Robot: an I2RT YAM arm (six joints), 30 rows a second.
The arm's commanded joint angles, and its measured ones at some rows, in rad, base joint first. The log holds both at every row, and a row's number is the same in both.
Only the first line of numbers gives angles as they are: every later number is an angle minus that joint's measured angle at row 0.
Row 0, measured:
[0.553, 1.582, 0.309, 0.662, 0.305, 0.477]
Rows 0 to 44, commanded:
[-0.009, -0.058, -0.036, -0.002, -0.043, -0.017]
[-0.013, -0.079, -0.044, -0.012, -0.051, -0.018]
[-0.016, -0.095, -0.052, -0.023, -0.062, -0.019]
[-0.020, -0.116, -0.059, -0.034, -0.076, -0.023]
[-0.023, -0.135, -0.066, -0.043, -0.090, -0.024]
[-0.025, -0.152, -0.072, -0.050, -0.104, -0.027]
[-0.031, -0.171, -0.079, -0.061, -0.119, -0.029]
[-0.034, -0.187, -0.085, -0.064, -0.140, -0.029]
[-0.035, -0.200, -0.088, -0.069, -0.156, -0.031]
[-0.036, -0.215, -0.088, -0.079, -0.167, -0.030]
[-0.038, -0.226, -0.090, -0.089, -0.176, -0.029]
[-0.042, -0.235, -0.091, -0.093, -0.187, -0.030]
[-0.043, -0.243, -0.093, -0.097, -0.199, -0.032]
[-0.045, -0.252, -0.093, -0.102, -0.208, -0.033]
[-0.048, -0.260, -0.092, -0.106, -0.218, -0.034]
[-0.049, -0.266, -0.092, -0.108, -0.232, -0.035]
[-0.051, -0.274, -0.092, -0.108, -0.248, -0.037]
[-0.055, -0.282, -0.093, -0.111, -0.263, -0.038]
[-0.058, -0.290, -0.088, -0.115, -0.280, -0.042]
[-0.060, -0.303, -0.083, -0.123, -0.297, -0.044]
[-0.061, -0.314, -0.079, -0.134, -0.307, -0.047]
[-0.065, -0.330, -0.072, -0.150, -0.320, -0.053]
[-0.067, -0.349, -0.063, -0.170, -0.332, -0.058]
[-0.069, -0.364, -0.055, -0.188, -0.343, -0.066]
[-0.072, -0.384, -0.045, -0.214, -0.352, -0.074]
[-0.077, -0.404, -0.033, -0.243, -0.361, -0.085]
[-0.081, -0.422, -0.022, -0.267, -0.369, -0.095]
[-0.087, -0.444, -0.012, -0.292, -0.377, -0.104]
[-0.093, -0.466, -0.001, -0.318, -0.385, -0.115]
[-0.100, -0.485, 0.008, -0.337, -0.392, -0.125]
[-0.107, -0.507, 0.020, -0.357, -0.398, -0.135]
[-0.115, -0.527, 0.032, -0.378, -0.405, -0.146]
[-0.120, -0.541, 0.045, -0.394, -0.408, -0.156]
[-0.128, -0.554, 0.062, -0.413, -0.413, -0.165]
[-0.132, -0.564, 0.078, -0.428, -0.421, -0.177]
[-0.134, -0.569, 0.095, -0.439, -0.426, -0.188]
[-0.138, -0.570, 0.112, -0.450, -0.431, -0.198]
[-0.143, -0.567, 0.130, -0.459, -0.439, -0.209]
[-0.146, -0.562, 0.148, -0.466, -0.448, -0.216]
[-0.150, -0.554, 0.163, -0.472, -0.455, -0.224]
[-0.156, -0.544, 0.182, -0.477, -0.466, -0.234]
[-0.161, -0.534, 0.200, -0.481, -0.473, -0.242]
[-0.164, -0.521, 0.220, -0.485, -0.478, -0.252]
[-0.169, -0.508, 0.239, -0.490, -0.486, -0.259]
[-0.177, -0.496, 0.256, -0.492, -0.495, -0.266]
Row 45, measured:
[-0.163, -0.520, 0.203, -0.465, -0.454, -0.219]
